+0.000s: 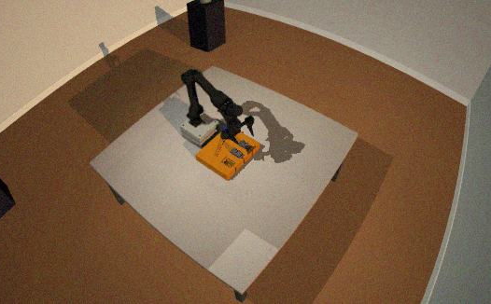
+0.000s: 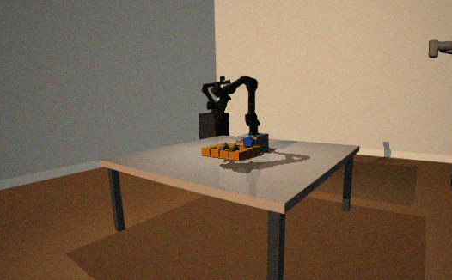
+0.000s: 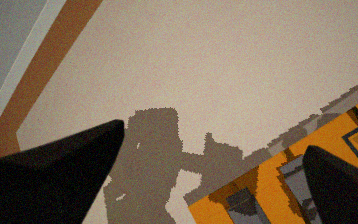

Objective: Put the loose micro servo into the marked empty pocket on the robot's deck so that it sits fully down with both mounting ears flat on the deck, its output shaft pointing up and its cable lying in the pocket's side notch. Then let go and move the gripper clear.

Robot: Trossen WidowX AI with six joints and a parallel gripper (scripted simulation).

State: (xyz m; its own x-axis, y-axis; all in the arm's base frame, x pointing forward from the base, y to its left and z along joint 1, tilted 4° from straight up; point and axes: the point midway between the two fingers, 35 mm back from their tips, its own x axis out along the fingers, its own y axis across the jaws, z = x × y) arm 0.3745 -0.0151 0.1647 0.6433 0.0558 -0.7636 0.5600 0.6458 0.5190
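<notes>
My gripper tip is 19 cm above the orange deck, 18 cm past it and 1 cm to the right of it.
</notes>
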